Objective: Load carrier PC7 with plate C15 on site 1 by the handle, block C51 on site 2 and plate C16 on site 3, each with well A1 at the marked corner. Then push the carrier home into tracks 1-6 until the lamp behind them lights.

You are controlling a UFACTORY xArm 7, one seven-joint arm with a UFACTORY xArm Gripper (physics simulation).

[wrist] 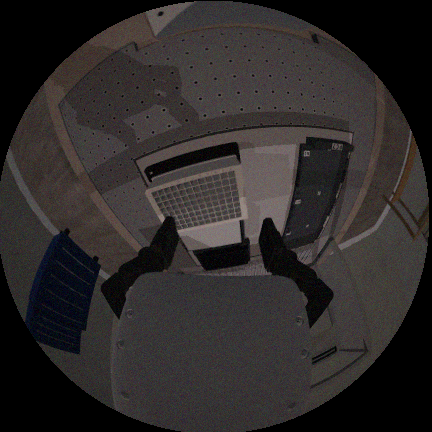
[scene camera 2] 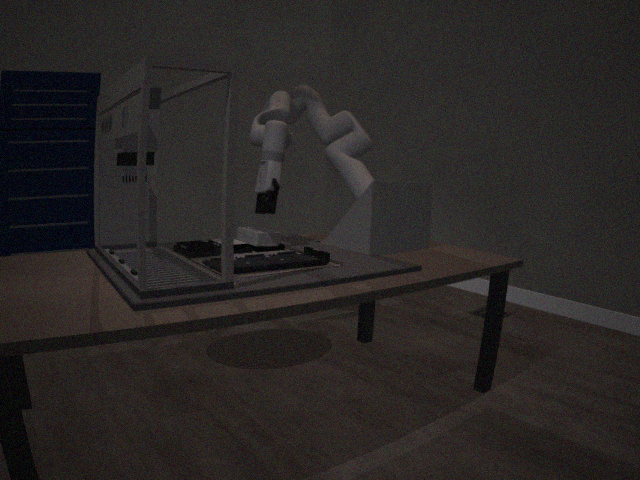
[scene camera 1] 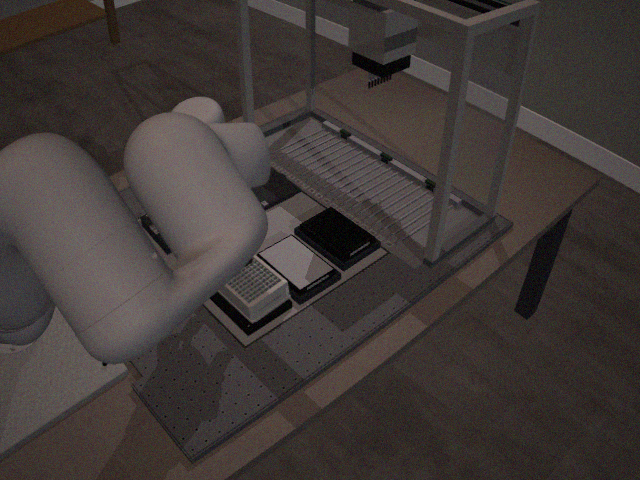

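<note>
Carrier PC7 is a long dark tray with small white labels and no labware in it. A pale block with a grid of wells sits on a black holder. Beside it are a white-topped plate and a black plate. Their names are not readable. My gripper is open and empty, high above the labware; the arm hides it in scene camera 1. The tracks lie inside the frame. No lit lamp shows.
The instrument frame stands around the tracks, with a pipetting head hanging over them. The perforated deck surrounds the light mat. A blue cabinet stands beyond the table.
</note>
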